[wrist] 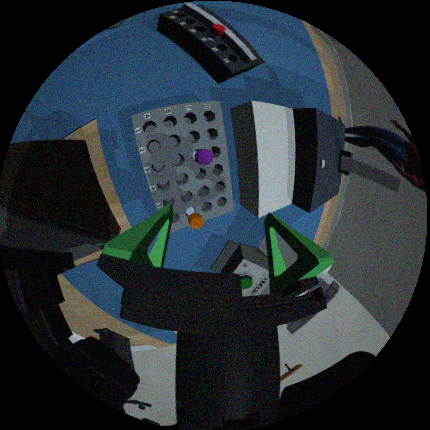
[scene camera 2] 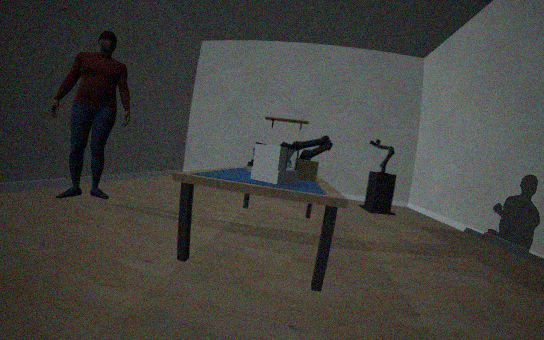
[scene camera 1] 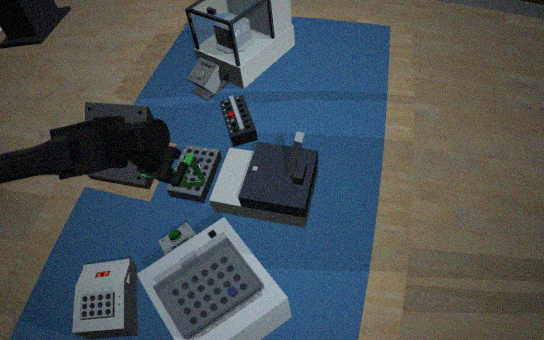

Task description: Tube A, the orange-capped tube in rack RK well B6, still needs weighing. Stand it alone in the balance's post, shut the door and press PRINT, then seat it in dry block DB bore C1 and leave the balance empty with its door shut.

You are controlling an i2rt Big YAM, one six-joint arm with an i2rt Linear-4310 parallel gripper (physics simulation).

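Frame: origin at the arm's base, x ahead, y left, z up, level; centimetres.
Seen in the pictures: gripper, fingertip midpoint: (wrist: 221,212) (scene camera 1: 189,179); arm's base at its link origin: (scene camera 2: 306,168).
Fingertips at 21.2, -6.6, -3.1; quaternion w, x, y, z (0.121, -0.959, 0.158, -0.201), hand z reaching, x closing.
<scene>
Offsets run from my fingertips to a thing's top centre, as dx, dy, dz. "spot": to the spot under its first point.
The orange-capped tube @(-2.5, -0.1, -0.2) (wrist: 195,220) stands in the grey rack @(-1.1, +4.5, -2.7) (scene camera 1: 187,196) (wrist: 227,182), near its row 6 edge; in scene camera 1 the gripper hides it. My gripper (scene camera 1: 175,176) (wrist: 221,212) is open and empty, above that end of the rack. In the wrist view the orange cap shows between the fingertips, nearer the left one. The balance @(spot: +10.0, +43.7, -1.6) (scene camera 1: 267,56) with its framed clear enclosure stands at the back; its door state is unclear. A grey console @(spot: -5.3, +32.4, +1.1) (scene camera 1: 204,75) stands before it. The white block with an orange display and several bores @(spot: -8.8, -33.7, +0.5) (scene camera 1: 102,325) is front left.
A purple-capped tube @(-0.1, +5.4, -0.2) (scene camera 1: 198,159) (wrist: 204,157) stands in the rack. A black strip rack @(+5.9, +20.9, -0.9) (scene camera 1: 246,136) (wrist: 220,70) holds a red cap. A dark-lidded box @(+15.8, +2.0, +4.5) (scene camera 1: 275,172) (wrist: 327,165) stands right of the grey rack. A green-button box (scene camera 1: 175,235) (wrist: 245,281) and a large white holed unit @(spot: +22.0, -25.5, +7.8) (scene camera 1: 270,300) are in front.
</scene>
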